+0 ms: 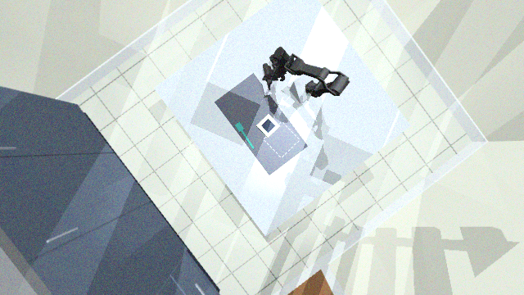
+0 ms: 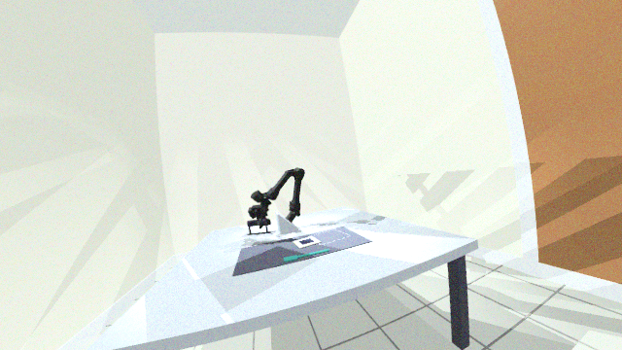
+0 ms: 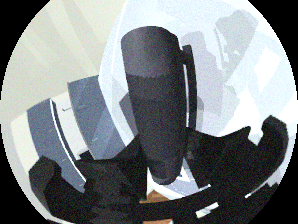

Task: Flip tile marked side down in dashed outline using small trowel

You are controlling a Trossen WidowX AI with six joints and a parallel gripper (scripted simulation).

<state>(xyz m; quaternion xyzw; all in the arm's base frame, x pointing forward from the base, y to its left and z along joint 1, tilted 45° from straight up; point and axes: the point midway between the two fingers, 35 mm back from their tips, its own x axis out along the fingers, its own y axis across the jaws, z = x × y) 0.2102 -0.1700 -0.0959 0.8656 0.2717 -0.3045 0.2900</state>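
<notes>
The grey mat lies 17 cm ahead of my gripper tip, 20 cm to the left of it and 12 cm below it. From my gripper tip the other things lie so: white tile 14 cm ahead, 24 cm to the left, 10 cm below; teal trowel 31 cm ahead, 18 cm to the left, 10 cm below.
</notes>
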